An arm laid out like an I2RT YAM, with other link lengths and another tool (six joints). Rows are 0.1 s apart.
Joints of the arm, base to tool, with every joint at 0 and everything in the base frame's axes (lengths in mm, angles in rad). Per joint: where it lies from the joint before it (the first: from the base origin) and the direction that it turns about. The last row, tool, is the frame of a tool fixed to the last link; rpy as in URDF.
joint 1: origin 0.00 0.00 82.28 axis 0 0 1
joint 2: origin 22.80 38.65 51.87 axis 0 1 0
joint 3: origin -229.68 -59.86 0.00 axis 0 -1 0
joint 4: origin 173.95 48.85 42.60 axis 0 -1 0
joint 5: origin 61.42 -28.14 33.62 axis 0 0 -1
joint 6: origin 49.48 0.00 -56.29 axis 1 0 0
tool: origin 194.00 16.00 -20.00 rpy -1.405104 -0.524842 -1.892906
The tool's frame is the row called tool.
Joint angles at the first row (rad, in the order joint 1, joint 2, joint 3, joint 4, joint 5, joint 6):
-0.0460, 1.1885, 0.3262, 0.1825, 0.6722, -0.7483
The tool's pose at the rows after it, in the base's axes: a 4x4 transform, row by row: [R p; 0 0 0 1], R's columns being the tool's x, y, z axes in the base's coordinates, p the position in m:
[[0.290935 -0.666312 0.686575 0.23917], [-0.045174 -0.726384 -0.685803 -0.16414], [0.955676 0.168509 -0.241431 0.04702], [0 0 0 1]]
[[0.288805 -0.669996 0.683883 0.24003], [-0.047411 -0.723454 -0.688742 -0.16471], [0.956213 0.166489 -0.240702 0.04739], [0 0 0 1]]
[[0.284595 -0.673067 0.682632 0.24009], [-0.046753 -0.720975 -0.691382 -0.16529], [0.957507 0.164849 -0.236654 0.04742], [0 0 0 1]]
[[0.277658 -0.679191 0.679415 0.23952], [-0.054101 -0.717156 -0.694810 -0.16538], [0.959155 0.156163 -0.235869 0.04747], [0 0 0 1]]
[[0.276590 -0.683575 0.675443 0.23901], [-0.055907 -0.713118 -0.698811 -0.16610], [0.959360 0.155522 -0.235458 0.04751], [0 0 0 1]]
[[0.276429 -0.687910 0.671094 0.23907], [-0.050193 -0.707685 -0.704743 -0.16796], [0.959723 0.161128 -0.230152 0.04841], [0 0 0 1]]
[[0.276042 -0.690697 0.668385 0.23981], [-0.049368 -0.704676 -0.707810 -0.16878], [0.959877 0.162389 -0.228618 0.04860], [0 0 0 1]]
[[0.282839 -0.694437 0.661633 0.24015], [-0.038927 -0.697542 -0.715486 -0.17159], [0.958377 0.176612 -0.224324 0.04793], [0 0 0 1]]
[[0.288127 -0.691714 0.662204 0.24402], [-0.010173 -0.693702 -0.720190 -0.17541], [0.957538 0.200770 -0.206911 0.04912], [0 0 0 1]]
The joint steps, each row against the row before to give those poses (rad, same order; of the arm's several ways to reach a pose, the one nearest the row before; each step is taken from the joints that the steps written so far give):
0.0000, -0.0060, -0.0040, -0.0030, -0.0037, -0.0041
-0.0006, 0.0076, 0.0051, 0.0017, 0.0025, 0.0042
0.0005, 0.0029, -0.0049, 0.0111, 0.0039, 0.0016
-0.0002, -0.0031, -0.0004, -0.0031, 0.0015, 0.0114
0.0001, 0.0029, 0.0015, -0.0011, 0.0046, 0.0051
0.0001, 0.0082, 0.0008, 0.0094, 0.0097, -0.0028
-0.0001, 0.0096, 0.0031, 0.0060, 0.0042, 0.0012
-0.0006, 0.0260, -0.0014, 0.0259, 0.0134, -0.0082
0.0000, 0.0393, -0.0075, 0.0641, 0.0165, -0.0326

